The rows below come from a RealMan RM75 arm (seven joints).
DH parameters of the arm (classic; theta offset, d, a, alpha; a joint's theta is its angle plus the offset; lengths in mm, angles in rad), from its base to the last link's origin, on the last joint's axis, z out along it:
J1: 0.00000 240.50 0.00 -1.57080
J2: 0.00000 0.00 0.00 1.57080
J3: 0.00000 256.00 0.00 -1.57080
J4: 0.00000 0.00 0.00 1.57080
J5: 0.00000 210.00 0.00 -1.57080
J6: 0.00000 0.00 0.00 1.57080
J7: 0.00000 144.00 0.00 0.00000
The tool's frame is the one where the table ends.
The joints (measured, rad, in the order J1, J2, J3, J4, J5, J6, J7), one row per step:
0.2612, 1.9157, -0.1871, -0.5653, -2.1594, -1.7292, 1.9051
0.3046, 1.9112, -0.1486, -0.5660, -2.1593, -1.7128, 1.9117
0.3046, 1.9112, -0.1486, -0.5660, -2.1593, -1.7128, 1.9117
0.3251, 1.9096, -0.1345, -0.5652, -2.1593, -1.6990, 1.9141
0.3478, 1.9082, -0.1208, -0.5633, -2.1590, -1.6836, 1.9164
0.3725, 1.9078, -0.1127, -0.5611, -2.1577, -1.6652, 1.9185
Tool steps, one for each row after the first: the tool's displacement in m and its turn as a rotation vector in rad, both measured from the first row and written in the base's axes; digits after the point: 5 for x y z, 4 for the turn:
-0.00601, 0.01790, 0.00681, 0.0411, 0.0002, 0.0143
-0.00601, 0.01790, 0.00681, 0.0411, 0.0002, 0.0143
-0.00864, 0.02659, 0.00924, 0.0589, -0.0025, 0.0184
-0.01192, 0.03612, 0.01140, 0.0768, -0.0043, 0.0235
-0.01604, 0.04659, 0.01261, 0.0915, -0.0074, 0.0306

